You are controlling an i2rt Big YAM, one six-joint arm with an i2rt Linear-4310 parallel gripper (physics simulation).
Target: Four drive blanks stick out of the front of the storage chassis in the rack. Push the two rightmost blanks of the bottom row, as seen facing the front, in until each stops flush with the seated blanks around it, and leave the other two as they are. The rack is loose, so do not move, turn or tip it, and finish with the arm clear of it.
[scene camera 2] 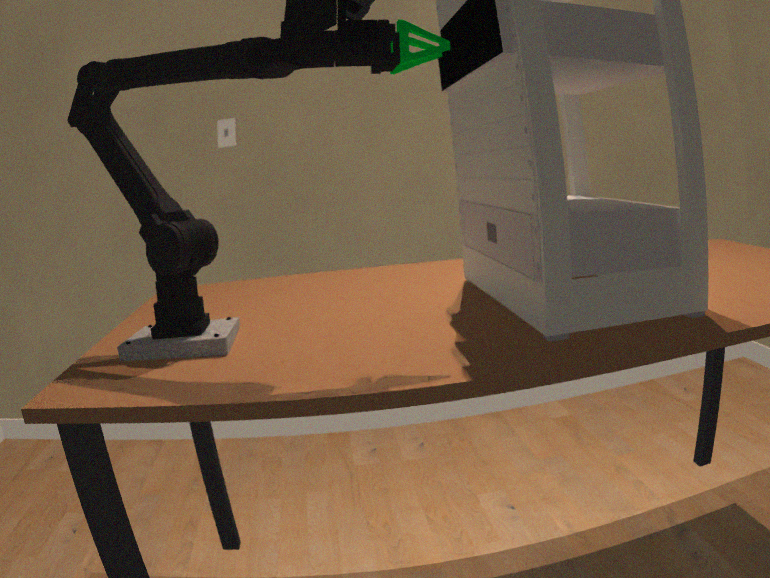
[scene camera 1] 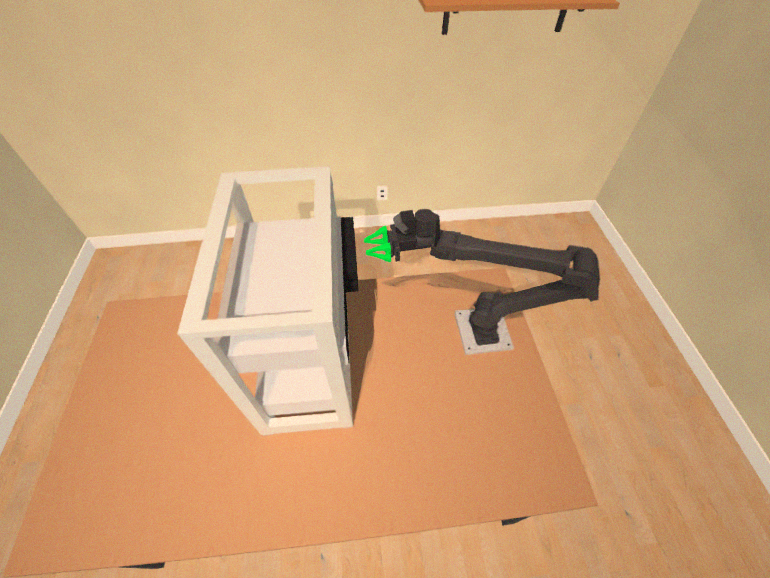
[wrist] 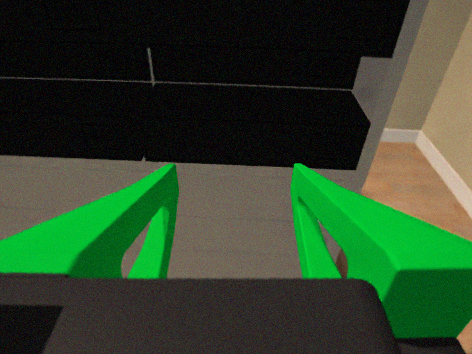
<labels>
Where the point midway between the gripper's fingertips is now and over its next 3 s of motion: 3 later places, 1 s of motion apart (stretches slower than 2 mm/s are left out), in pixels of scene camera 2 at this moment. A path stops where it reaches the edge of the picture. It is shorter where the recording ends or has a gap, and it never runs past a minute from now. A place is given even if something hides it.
My gripper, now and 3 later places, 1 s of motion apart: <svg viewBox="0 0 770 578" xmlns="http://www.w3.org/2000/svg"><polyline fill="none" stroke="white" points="445,49 451,49 458,45 470,44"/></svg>
</labels>
